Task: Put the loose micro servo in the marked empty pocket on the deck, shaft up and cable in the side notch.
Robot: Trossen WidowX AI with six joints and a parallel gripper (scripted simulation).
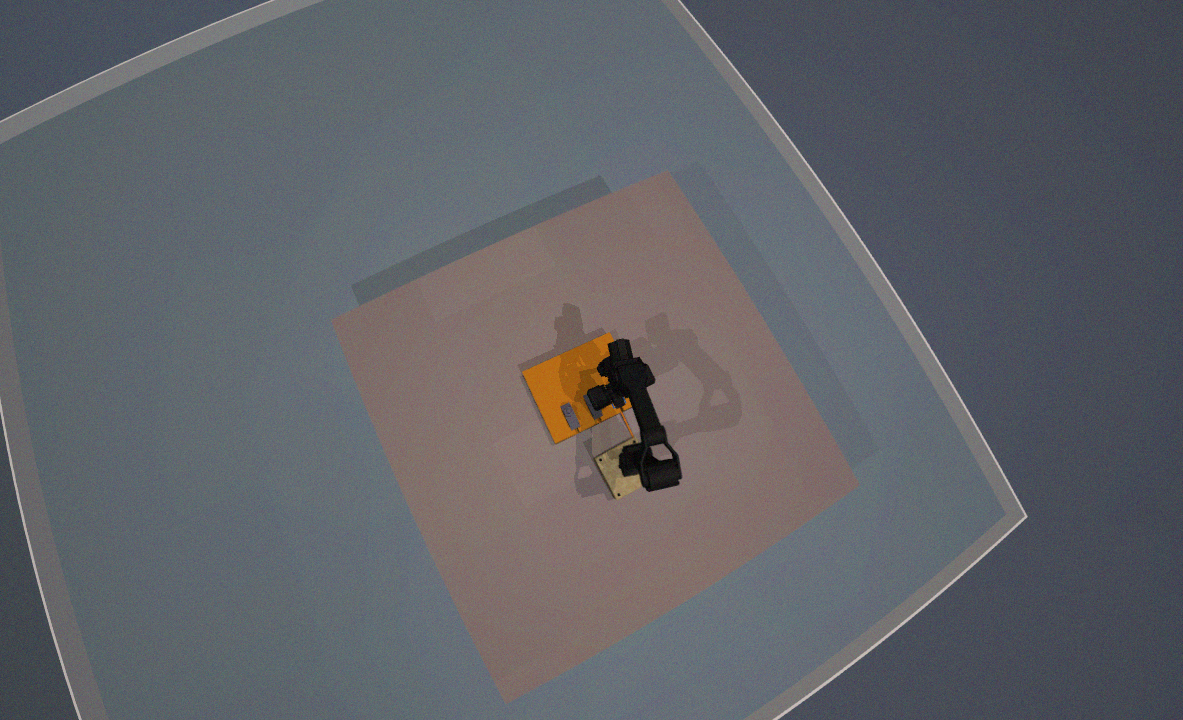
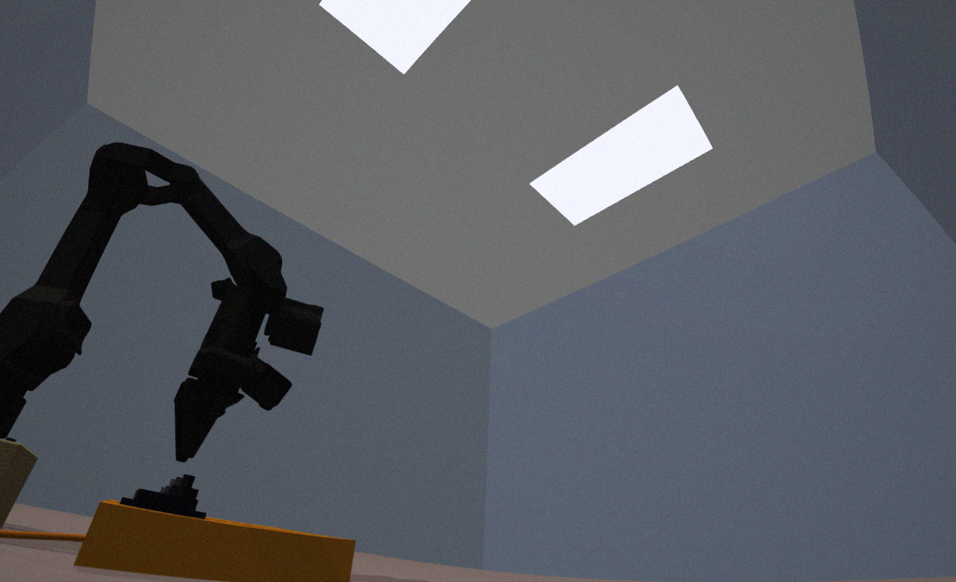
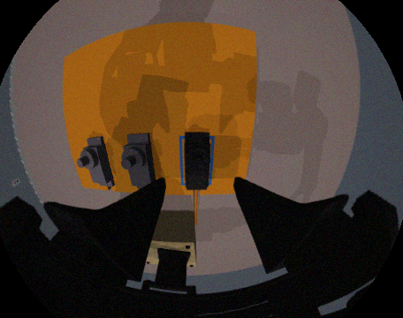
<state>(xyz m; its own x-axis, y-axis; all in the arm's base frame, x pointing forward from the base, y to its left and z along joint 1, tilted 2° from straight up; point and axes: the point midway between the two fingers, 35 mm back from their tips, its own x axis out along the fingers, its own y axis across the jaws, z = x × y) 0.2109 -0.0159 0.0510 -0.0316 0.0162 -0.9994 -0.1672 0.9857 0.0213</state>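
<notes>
Now: gripper tip 90 mm to the right of the orange deck, 90 mm short of it and 80 mm above it.
</notes>
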